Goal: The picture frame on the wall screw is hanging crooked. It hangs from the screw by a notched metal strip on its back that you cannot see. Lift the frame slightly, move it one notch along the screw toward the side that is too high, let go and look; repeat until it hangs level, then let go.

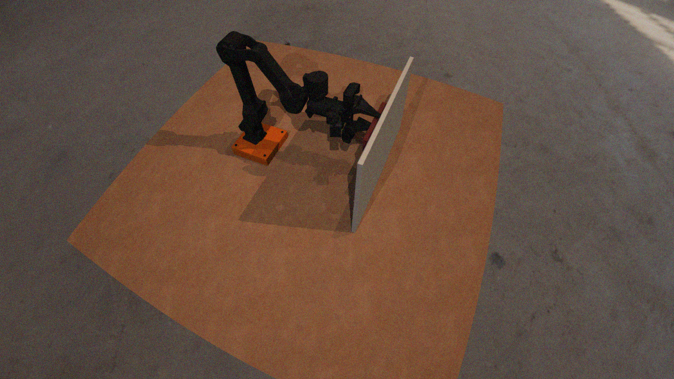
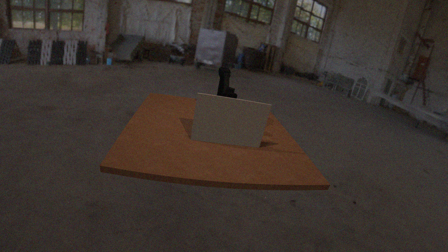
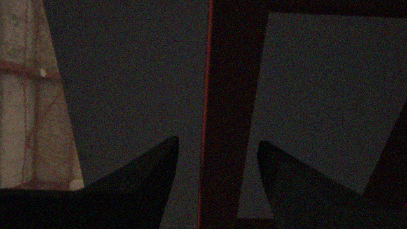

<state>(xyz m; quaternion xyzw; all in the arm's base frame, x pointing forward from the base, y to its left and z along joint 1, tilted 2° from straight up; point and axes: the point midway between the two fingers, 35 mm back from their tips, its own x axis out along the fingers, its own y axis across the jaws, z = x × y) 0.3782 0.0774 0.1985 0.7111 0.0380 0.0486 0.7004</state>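
Right now my gripper tip is 50 mm above the dark red picture frame and 10 mm short of it. The rest, counted from my gripper tip: white wall panel (70 mm below, 20 mm ahead, 10 mm to the left).
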